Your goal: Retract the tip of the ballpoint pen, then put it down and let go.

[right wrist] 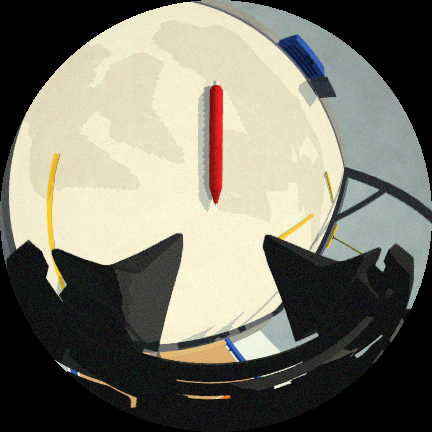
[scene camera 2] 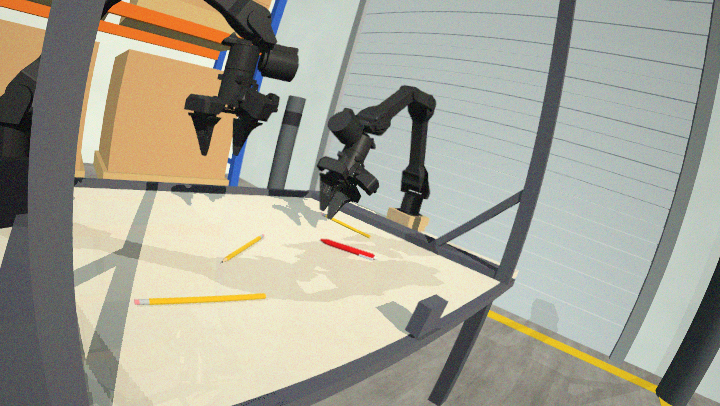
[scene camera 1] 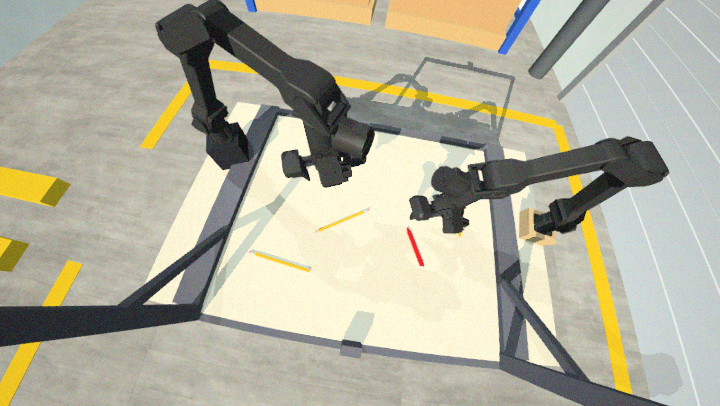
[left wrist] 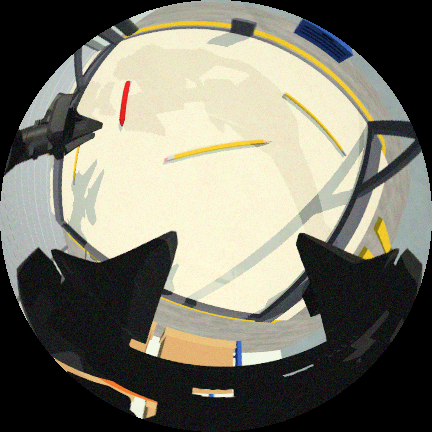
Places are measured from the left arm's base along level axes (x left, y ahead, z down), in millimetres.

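Pixels of known places: left gripper, fingertip midpoint: [scene camera 2: 220, 155] [left wrist: 240, 238]; right gripper, fingertip midpoint: [right wrist: 224, 240] [scene camera 2: 325, 214] [left wrist: 97, 130]; left arm's base at its link origin: [scene camera 2: 13, 156] [scene camera 1: 222, 136]; right arm's base at its link origin: [scene camera 2: 409, 212] [scene camera 1: 542, 225].
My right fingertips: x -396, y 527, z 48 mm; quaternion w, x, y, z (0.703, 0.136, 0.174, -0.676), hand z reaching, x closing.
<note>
For each thing: its top centre in the pictures, then the offset to it from my right fingertips. Level surfaces: height alone.
- red ballpoint pen at its top centre: [right wrist: 221, 137] [scene camera 2: 348, 245] [left wrist: 122, 99] [scene camera 1: 415, 246] dx -74, dy -20, dz +44 mm
- pale table at its surface level: dz +59 mm
- yellow pencil at its top centre: [left wrist: 217, 146] [scene camera 2: 244, 245] [right wrist: 298, 227] [scene camera 1: 341, 220] dx +65, dy -216, dz +50 mm
- third pencil at its top centre: [right wrist: 50, 243] [scene camera 2: 345, 223] [left wrist: 75, 153] dx +3, dy +181, dz +52 mm
- dark block at its top centre: [scene camera 2: 433, 300] [scene camera 1: 351, 350] [right wrist: 332, 86] dx -279, dy -278, dz +1 mm
A red ballpoint pen [scene camera 1: 415, 247] [scene camera 2: 347, 248] [left wrist: 125, 104] [right wrist: 216, 140] lies flat on the pale table [scene camera 1: 403, 332] [scene camera 2: 201, 353]. In the right wrist view its white button end points up the picture, away from the fingers, and its cone end points toward them; a tiny pale tip shows at the cone. My right gripper [scene camera 2: 326, 212] [right wrist: 224, 240] is partly open and empty, above the table near the cone end, not touching the pen. My left gripper [scene camera 2: 220, 153] [left wrist: 240, 238] is wide open and empty, high above the table, far from the pen.
One yellow pencil [scene camera 1: 342, 220] [scene camera 2: 243, 248] [left wrist: 217, 149] lies mid-table. Another pencil [scene camera 1: 281, 261] [scene camera 2: 201, 299] [left wrist: 317, 125] lies at the left in scene camera 1. A third pencil [scene camera 2: 352, 227] [left wrist: 76, 165] [right wrist: 50, 210] lies by the right arm. A dark block [scene camera 1: 351, 348] [scene camera 2: 426, 316] stands on the table edge.
</note>
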